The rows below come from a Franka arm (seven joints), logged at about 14 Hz.
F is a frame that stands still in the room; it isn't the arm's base.
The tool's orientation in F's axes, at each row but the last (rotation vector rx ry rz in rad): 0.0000 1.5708 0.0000; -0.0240 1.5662 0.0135; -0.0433 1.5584 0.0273; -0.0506 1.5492 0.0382; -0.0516 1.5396 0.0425; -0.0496 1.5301 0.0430; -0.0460 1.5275 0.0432; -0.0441 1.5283 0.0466; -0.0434 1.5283 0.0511; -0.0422 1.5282 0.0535; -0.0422 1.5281 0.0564; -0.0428 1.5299 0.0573
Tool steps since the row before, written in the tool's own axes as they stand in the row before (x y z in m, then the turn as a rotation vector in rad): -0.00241 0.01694 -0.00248 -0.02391 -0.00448 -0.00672; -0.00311 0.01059 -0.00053 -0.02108 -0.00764 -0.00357; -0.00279 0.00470 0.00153 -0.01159 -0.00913 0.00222; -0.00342 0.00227 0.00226 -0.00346 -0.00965 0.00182; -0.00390 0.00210 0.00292 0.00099 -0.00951 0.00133; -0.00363 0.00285 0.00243 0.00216 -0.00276 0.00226; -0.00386 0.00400 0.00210 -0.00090 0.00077 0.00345; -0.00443 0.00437 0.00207 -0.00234 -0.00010 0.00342; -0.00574 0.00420 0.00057 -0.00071 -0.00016 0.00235; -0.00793 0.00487 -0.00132 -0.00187 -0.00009 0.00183; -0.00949 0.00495 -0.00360 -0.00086 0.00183 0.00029; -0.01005 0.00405 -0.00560 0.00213 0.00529 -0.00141
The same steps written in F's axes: -0.00248 0.01694 0.00241 -0.00672 -0.00448 0.02391; -0.00080 0.01059 0.00304 -0.00348 -0.00758 0.02112; 0.00128 0.00479 0.00276 0.00249 -0.00891 0.01171; 0.00205 0.00242 0.00345 0.00229 -0.00951 0.00358; 0.00267 0.00229 0.00397 0.00193 -0.00942 -0.00088; 0.00211 0.00300 0.00371 0.00250 -0.00263 -0.00205; 0.00170 0.00412 0.00393 0.00336 0.00097 0.00104; 0.00163 0.00447 0.00451 0.00332 0.00009 0.00248; 0.00007 0.00419 0.00577 0.00232 -0.00002 0.00081; -0.00195 0.00471 0.00790 0.00175 0.00001 0.00195; -0.00430 0.00461 0.00937 0.00014 0.00184 0.00089; -0.00625 0.00358 0.00985 -0.00166 0.00521 -0.00214
